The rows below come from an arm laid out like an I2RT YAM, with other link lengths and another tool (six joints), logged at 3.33 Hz.
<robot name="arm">
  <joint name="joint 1" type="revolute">
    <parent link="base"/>
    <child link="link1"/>
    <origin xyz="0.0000 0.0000 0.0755"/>
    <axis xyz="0 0 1"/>
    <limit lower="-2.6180" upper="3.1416"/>
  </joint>
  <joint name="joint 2" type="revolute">
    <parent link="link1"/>
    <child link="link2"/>
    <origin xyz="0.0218 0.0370 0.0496"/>
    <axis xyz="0 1 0"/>
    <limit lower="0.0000" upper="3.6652"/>
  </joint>
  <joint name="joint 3" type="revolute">
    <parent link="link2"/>
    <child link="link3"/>
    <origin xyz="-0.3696 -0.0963 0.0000"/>
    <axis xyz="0 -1 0"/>
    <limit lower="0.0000" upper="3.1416"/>
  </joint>
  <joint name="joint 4" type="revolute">
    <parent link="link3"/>
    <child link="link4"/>
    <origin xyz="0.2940 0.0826 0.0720"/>
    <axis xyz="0 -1 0"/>
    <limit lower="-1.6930" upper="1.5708"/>
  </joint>
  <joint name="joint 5" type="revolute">
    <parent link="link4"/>
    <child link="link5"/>
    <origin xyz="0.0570 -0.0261 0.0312"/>
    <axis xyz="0 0 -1"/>
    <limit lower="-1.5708" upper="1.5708"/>
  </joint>
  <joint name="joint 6" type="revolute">
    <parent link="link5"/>
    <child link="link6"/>
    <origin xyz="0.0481 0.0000 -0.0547"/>
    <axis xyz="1 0 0"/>
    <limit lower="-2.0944" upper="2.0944"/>
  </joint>
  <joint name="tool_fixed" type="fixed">
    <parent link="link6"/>
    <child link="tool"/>
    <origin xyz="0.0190 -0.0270 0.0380" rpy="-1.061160 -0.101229 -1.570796"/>
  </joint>
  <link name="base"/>
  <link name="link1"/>
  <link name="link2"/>
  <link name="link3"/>
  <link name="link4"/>
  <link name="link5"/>
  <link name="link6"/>
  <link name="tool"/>
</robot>
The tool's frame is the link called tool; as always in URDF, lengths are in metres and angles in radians.
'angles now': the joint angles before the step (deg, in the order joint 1, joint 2, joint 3, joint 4, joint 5, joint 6). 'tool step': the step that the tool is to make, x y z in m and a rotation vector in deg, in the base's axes. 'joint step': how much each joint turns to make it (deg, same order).
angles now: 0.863, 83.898, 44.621, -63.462, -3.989, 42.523
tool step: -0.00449, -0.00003, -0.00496, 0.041, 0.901, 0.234
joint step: -0.001, -0.001, -1.180, 0.263, 0.001, -0.242
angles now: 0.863, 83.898, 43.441, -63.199, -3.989, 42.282
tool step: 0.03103, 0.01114, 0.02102, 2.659, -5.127, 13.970
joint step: 1.770, 0.000, 5.246, -0.897, -0.021, -12.481
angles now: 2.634, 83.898, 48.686, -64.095, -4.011, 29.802
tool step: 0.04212, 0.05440, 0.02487, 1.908, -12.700, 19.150
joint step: 9.900, 0.000, 5.289, 6.907, 0.306, -9.291
